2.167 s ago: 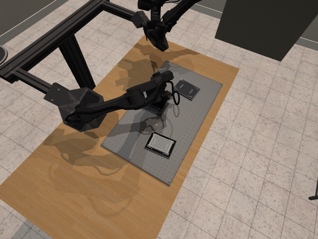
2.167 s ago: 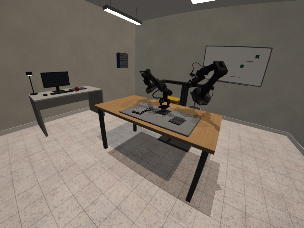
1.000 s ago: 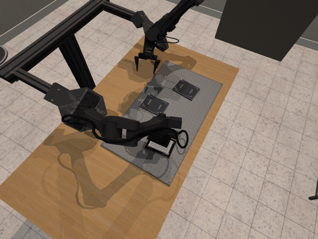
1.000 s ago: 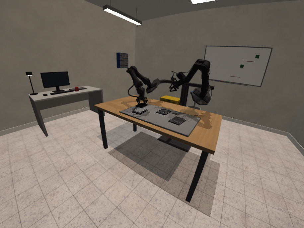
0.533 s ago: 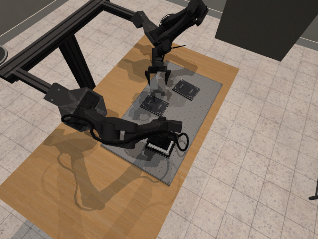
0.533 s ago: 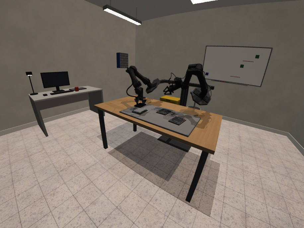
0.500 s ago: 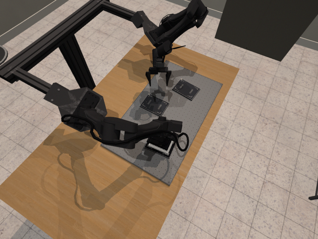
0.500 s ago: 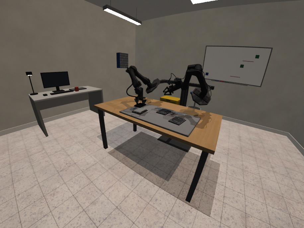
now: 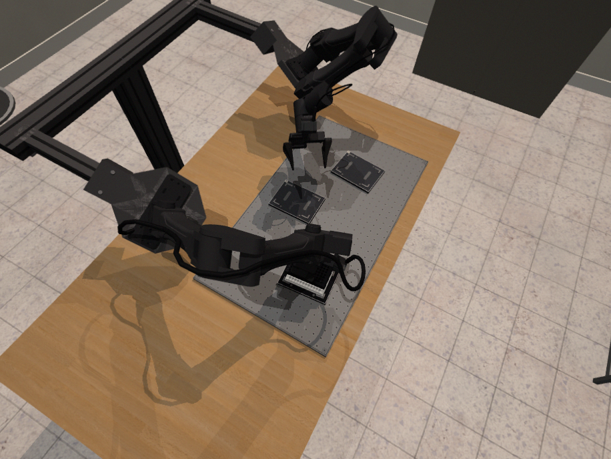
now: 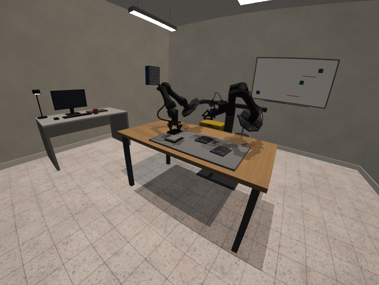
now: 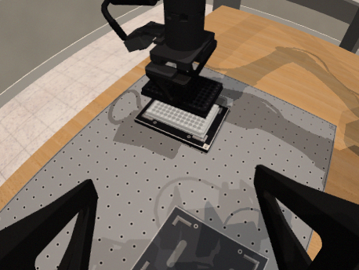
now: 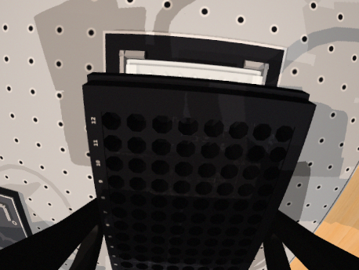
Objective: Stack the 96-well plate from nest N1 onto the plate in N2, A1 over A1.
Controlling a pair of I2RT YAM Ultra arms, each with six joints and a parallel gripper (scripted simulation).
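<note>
My right hand is 70 mm above the white 96-well plate. Round my right hand: black 96-well plate right at my right hand.
</note>
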